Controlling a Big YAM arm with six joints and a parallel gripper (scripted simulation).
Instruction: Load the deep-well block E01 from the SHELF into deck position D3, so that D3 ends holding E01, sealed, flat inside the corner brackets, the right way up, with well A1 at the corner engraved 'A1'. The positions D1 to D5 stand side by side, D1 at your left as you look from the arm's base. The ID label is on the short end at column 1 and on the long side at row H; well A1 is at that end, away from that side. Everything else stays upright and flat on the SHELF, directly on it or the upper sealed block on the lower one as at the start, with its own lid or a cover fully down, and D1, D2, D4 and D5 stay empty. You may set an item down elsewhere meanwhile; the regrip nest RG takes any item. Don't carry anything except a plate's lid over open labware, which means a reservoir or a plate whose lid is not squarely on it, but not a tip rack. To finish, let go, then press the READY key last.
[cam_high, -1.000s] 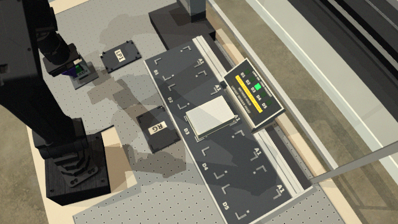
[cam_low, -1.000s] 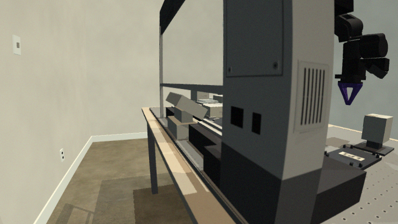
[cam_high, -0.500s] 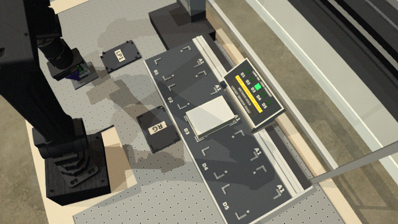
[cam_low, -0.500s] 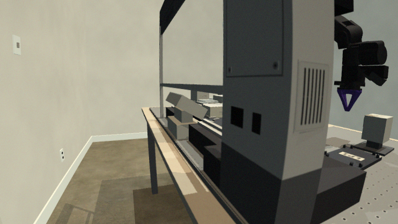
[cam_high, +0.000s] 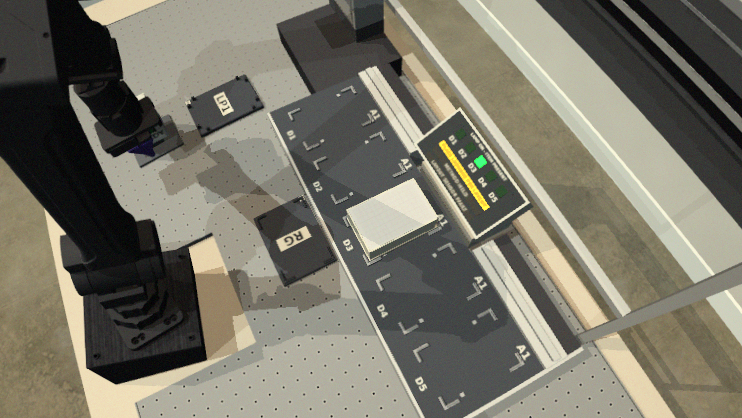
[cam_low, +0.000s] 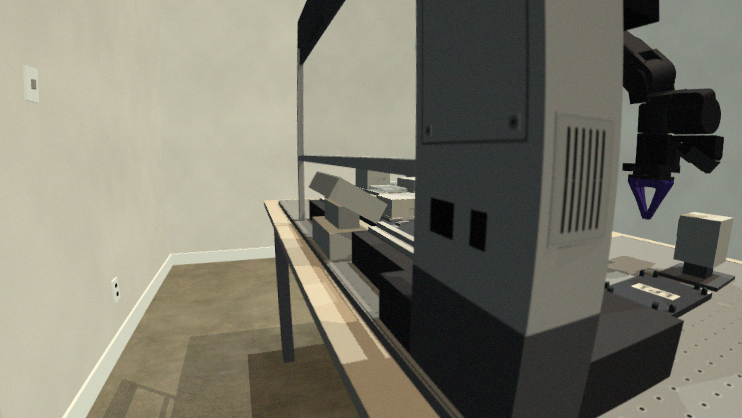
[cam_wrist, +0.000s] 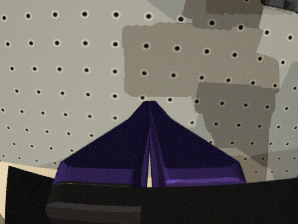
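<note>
The ready key lies 6 cm to the left of my hand, 1 cm below it and 1 cm ahead of it. The rest, counted from my hand: regrip nest RG (27 cm to the right, 11 cm ahead, 9 cm below); deep-well block (38 cm to the right, 25 cm ahead, 1 cm below); LP1 pad (17 cm ahead, 9 cm below, 7 cm to the left).
</note>
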